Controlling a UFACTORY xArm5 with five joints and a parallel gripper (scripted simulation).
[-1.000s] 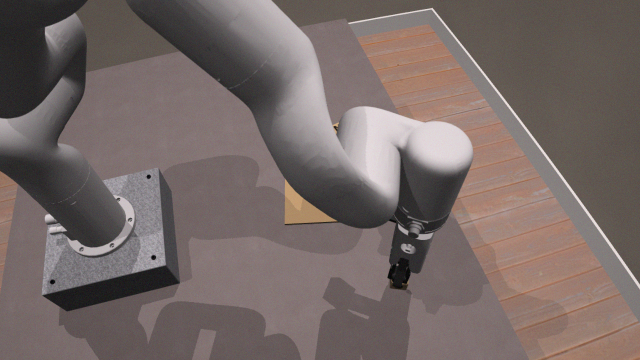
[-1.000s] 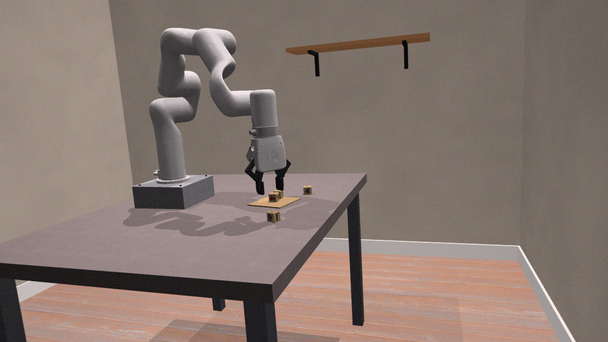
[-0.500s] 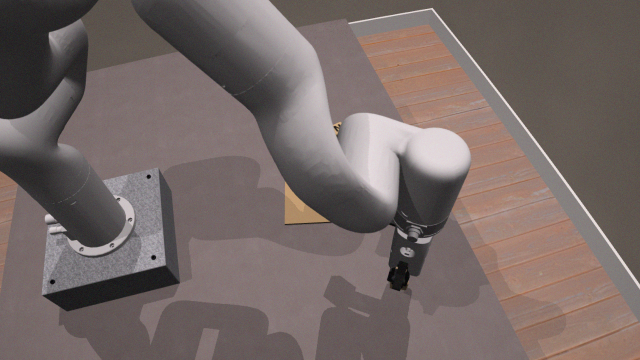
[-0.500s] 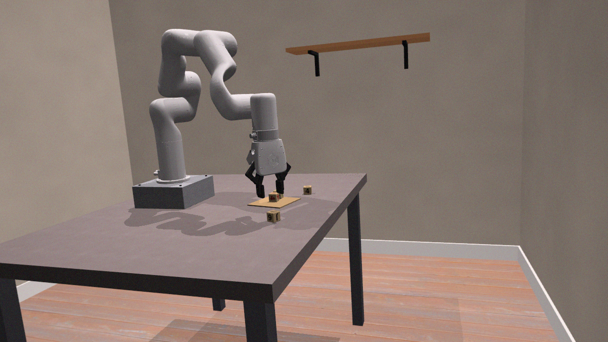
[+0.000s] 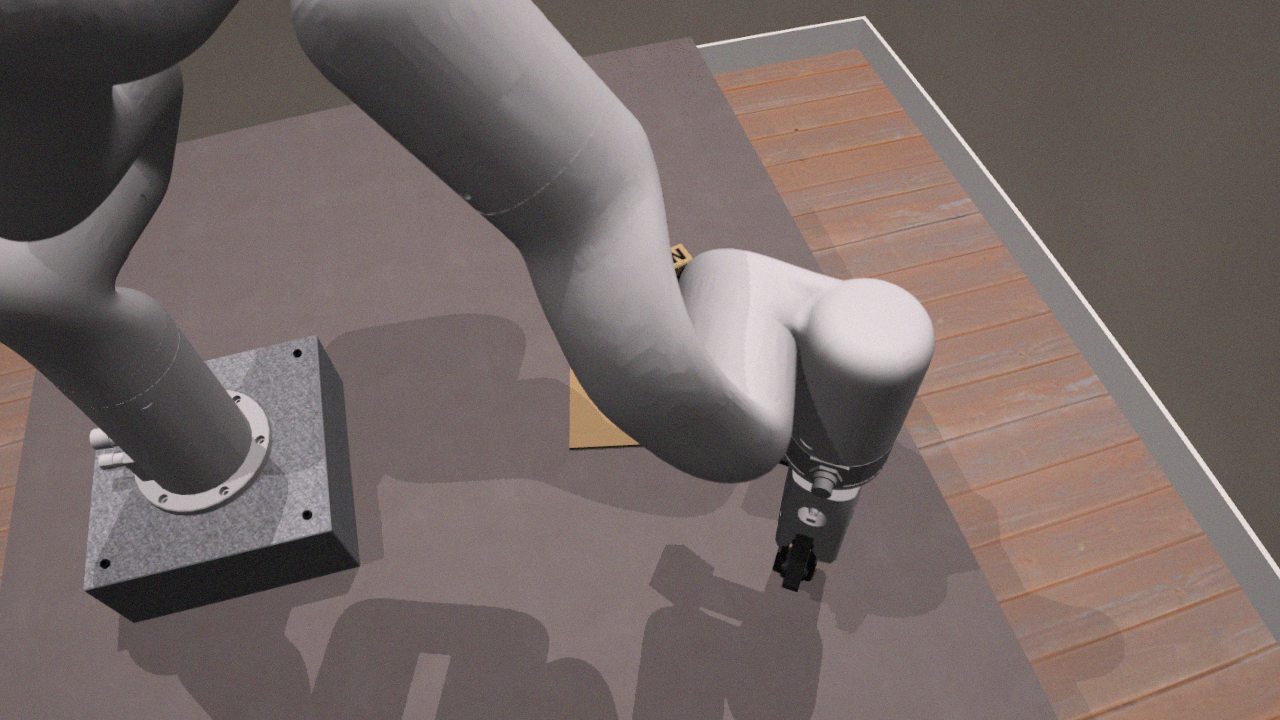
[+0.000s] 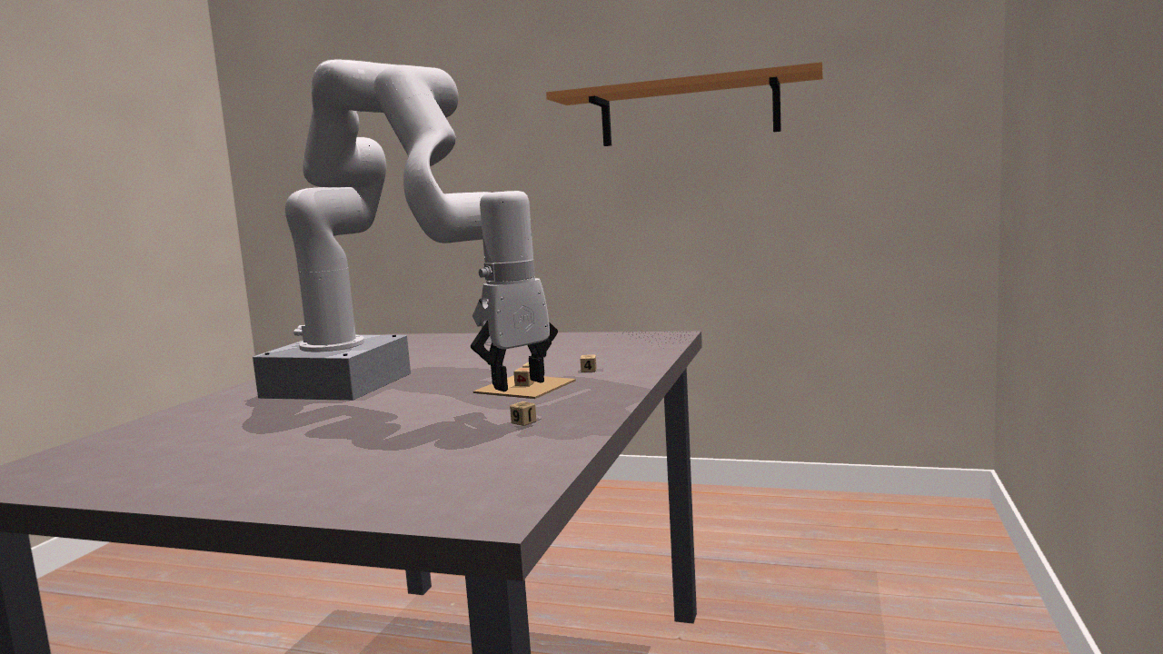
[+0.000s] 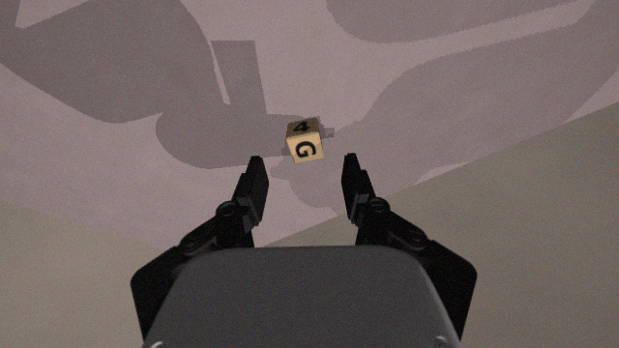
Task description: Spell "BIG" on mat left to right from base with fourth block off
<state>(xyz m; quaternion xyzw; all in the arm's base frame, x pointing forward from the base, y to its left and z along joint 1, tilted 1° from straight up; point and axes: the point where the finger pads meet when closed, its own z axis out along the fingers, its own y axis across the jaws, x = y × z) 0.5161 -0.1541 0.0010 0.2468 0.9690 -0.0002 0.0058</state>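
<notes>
The G block is 6 cm below my hand. From my hand the other things lie so: tan mat (21 cm to the left, 11 cm behind, 7 cm below); then B block (26 cm to the left, 12 cm behind, 6 cm below).
</notes>
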